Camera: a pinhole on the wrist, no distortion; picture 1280 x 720 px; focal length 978.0 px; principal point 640.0 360.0 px. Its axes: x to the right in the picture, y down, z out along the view. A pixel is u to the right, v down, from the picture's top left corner.
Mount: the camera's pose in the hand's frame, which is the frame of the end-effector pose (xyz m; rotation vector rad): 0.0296 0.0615 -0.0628 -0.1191 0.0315 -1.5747
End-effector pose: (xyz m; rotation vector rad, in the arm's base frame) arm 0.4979 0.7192 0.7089 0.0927 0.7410 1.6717
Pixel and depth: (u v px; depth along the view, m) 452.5 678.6 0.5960
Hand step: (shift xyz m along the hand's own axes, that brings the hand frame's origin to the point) 0.2803 0.2070 0.5046
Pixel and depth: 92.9 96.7 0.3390
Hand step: -0.0282 0.2704 0.2722
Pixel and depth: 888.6 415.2 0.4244
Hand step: 0.0938 -0.0229 0.3627
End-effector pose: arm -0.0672 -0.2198 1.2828 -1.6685 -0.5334 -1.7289
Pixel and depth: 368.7 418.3 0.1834
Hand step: 0.0582 0.1224 0.1156
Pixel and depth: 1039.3 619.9 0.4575
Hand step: 0.1939 -0.1007 0.3907
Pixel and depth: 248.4 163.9 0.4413
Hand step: -0.0157 0.2631 0.3744
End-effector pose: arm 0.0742 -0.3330 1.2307 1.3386 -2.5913 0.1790
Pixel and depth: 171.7 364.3 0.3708
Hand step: 0.0673 0.2593 0.2956
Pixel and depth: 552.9 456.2 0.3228
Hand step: 0.0922 0.1078 0.2534
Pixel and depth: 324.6 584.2 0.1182
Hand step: 0.0680 0.1059 0.0500
